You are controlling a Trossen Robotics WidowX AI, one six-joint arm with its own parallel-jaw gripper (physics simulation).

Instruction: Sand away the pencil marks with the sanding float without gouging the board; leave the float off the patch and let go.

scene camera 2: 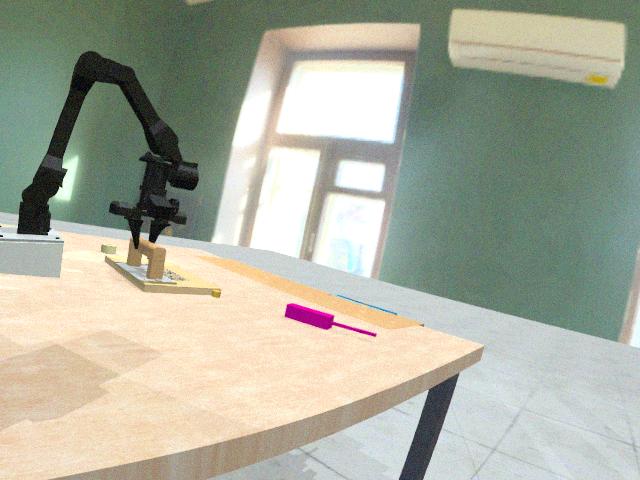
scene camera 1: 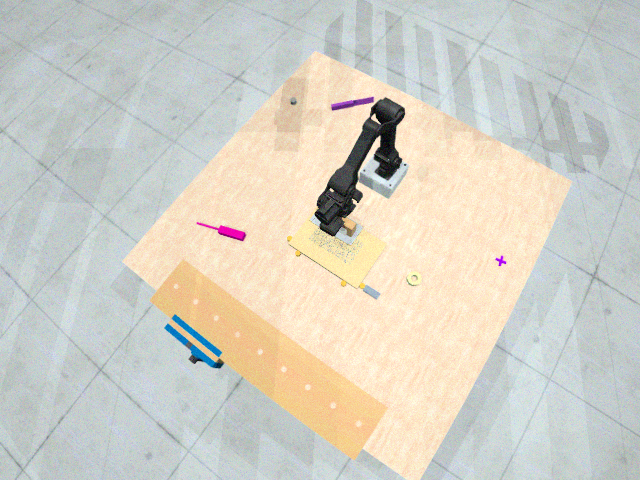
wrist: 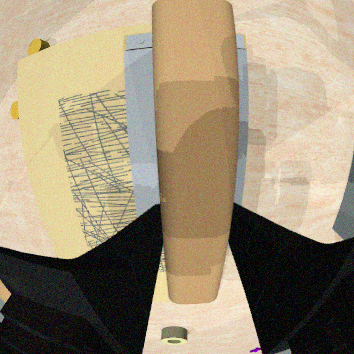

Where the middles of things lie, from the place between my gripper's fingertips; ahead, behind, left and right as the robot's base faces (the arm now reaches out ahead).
Scene:
I see my gripper 20 mm to the left of the sanding float [scene camera 2: 153,273] and 20 mm above it. From my hand the other things lie so: yellow board [scene camera 1: 353,274] 60 mm ahead, 30 mm to the left, 110 mm below.

